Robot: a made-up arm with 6 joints. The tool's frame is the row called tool.
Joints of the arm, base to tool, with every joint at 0 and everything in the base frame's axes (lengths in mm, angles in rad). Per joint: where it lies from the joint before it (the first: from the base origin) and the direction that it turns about. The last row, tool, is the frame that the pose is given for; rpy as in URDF.
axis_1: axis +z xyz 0 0 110
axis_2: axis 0.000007 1 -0.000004 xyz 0 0 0
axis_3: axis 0.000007 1 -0.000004 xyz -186.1 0 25.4
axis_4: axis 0.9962 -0.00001 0.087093 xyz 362.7 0 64
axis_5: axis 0.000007 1 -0.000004 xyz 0 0 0
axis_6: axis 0.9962 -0.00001 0.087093 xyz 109.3 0 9.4
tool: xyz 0 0 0 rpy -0.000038 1.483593 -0.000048
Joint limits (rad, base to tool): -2.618..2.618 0..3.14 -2.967..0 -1.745..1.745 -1.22..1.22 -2.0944..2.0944
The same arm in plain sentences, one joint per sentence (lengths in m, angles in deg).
The arm has six revolute joints in a row. What follows holds with every joint at zero, and every direction is one of the base frame's. Joint 1 is mounted 0.11 m along +z from the base frame's origin and rotates about +z, from -150 to 150 deg. Joint 2 is mounted at the same point as joint 1 and rotates about +y, from 0 to 179.91 deg. Joint 3 is mounted 0.1861 m along -x and 0.0254 m along +z from joint 2 and rotates about +y, from -170 to 0 deg. Joint 4 is mounted 0.3627 m along +x and 0.064 m along +z from joint 3 and rotates about the direction (0.9962, 0, 0.0871), from -99.98 to 99.98 deg. Joint 5 is mounted at the same point as joint 4 and rotates about +y, from -69.9 to 69.9 deg. Joint 6 is mounted 0.1093 m along +x and 0.0094 m along +z from joint 5 and rotates about the direction (0.9962, 0, 0.0871), from -120 to 120 deg. The tool frame, which is the frame that the pose is given for, is mounted at the same point as joint 6; its axes are the base frame's turned by roll 0, pitch 85 and yaw 0 deg (as in URDF: about the fixed x, then y, then z).
